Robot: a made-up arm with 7 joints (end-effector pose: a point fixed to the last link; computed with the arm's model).
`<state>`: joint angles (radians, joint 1 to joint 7).
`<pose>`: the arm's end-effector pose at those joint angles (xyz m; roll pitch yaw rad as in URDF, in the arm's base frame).
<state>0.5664 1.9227 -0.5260 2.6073 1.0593 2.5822 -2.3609</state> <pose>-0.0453 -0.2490 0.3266 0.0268 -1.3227 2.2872</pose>
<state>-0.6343 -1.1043 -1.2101 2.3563 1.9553 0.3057 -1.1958</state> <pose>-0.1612 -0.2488 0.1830 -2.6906 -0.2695 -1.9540</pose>
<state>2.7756 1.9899 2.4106 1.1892 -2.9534 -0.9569 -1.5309</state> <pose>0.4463 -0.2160 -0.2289 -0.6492 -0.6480 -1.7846</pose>
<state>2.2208 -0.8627 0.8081 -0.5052 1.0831 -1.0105 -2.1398</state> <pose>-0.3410 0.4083 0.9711 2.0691 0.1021 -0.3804</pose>
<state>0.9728 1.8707 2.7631 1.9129 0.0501 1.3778 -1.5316</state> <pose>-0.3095 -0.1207 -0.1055 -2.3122 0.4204 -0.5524</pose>
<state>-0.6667 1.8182 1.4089 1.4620 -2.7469 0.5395 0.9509</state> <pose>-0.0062 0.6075 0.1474 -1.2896 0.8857 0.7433</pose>
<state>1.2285 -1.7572 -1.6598 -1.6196 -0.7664 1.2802 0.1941</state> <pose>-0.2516 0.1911 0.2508 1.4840 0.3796 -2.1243</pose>
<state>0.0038 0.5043 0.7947 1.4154 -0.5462 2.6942 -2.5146</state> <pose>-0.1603 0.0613 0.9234 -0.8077 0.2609 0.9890</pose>
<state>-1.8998 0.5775 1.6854 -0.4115 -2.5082 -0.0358 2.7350</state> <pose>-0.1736 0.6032 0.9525 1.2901 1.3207 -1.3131</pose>
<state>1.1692 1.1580 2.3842 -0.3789 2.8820 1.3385 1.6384</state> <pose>-0.1774 -0.7614 0.5702 0.2782 0.8003 -0.9723</pose>
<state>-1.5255 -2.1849 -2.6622 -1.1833 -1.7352 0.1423 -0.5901</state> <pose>0.1064 -0.0541 -0.2550 -0.9041 1.0935 -1.0015</pose>
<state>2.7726 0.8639 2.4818 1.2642 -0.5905 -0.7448 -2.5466</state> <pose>0.3878 -0.4911 0.4791 -1.6135 0.0098 1.2417</pose>
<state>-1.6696 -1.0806 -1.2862 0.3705 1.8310 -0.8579 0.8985</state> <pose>-0.2958 -0.7527 0.4582 -2.9622 0.7322 -2.4537</pose>
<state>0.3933 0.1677 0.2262 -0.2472 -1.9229 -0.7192 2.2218</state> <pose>-0.3007 -0.2694 1.0590 -2.7769 0.7546 2.7300</pose>
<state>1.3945 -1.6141 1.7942 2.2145 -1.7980 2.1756 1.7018</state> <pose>-0.1141 0.3472 0.6540 -0.7772 -0.2299 2.0730</pose>
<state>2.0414 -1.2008 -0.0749 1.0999 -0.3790 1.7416 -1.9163</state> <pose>-0.2687 0.6895 0.4450 2.2985 0.6192 -2.1910</pose>
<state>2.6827 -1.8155 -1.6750 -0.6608 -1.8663 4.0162 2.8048</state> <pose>-0.4348 0.0025 0.2645 -2.9260 1.1370 -2.5239</pose>
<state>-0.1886 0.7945 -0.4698 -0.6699 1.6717 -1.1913 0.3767</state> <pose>-0.4630 0.3095 0.8640 1.6449 -0.6475 1.4185</pose>
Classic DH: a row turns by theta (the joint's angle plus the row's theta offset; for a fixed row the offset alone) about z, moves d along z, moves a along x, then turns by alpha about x. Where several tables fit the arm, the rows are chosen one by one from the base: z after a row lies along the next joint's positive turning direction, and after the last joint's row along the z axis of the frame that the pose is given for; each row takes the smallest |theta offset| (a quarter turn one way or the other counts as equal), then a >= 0, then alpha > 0; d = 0 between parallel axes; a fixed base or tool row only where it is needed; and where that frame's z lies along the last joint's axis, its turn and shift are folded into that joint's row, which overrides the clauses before.
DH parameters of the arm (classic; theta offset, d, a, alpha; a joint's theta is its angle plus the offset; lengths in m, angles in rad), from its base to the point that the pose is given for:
joint 1: 0 0.372 0 1.5708
joint 2: 0 0.054 0 -1.5708
joint 3: 0 0.363 0.021 -1.5708
joint 4: 0 0.057 -0.02 1.5708
joint 5: 0 0.324 0 1.5708
joint 6: 1.5708 0.135 0.172 1.5708
joint 7: 0 0.023 0 0

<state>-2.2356 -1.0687 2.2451 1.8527 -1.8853 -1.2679 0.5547</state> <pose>0.0596 -0.4284 0.7766 2.1141 -0.1451 -1.4004</pose>
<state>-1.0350 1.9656 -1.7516 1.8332 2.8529 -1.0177 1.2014</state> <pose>-0.6646 0.0902 0.3599 1.6139 -1.0504 2.9283</pose>
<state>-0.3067 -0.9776 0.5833 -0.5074 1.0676 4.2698 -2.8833</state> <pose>0.5236 -0.0851 0.7481 2.6443 -0.2664 -2.0012</pose>
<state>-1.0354 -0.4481 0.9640 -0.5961 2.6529 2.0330 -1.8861</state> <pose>0.1430 -0.1935 1.0230 -0.4770 0.3454 -2.5291</pose>
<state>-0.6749 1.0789 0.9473 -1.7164 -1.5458 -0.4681 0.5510</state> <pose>-0.4388 -0.1870 0.2563 -0.2383 0.3647 -1.6673</pose>
